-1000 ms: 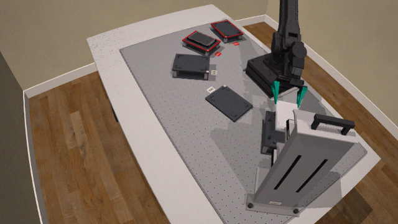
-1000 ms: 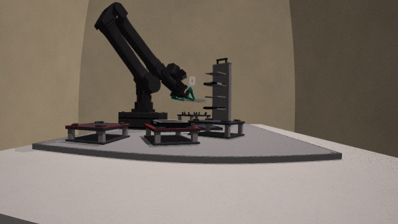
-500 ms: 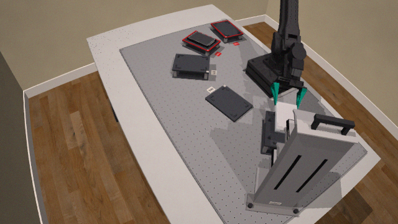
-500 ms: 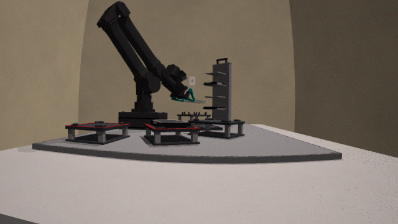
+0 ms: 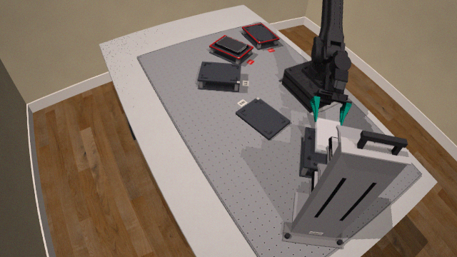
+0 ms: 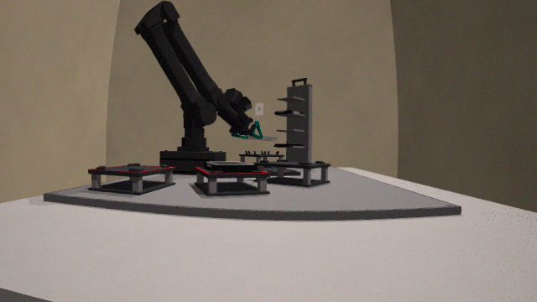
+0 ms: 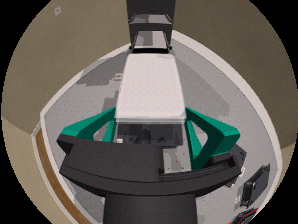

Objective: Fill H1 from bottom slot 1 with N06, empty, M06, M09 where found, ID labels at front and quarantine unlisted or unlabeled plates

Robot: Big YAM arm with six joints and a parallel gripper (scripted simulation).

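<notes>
Right now my hand is 40 mm to the right of the white plate and 40 mm short of it. The rest, counted from my hand: H1 deck label: 210 mm to the left, 130 mm below, 50 mm ahead; then plate hotel H1: 240 mm to the left, 210 mm ahead, 70 mm above; then red-rimmed quarantine nest: 650 mm to the right, 190 mm behind, 100 mm below.
</notes>
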